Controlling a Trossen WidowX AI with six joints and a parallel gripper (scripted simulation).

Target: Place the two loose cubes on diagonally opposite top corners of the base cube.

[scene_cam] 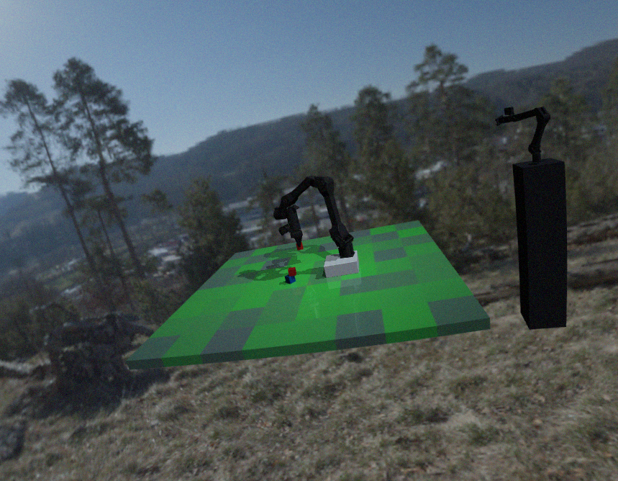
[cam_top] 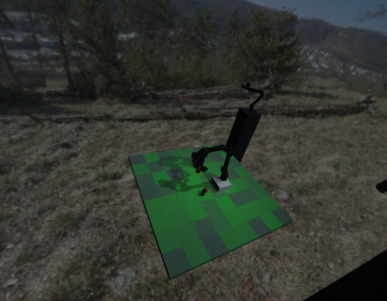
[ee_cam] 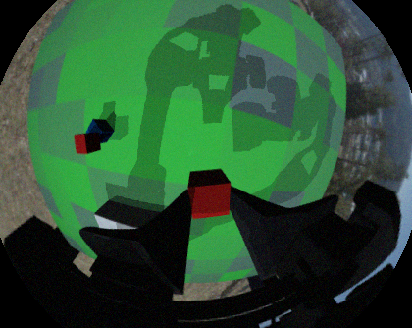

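Right now the blue cube is 22 cm to the left of my gripper tip and 10 cm below it. From my gripper tip the other things lie so: red cube right at my gripper tip.
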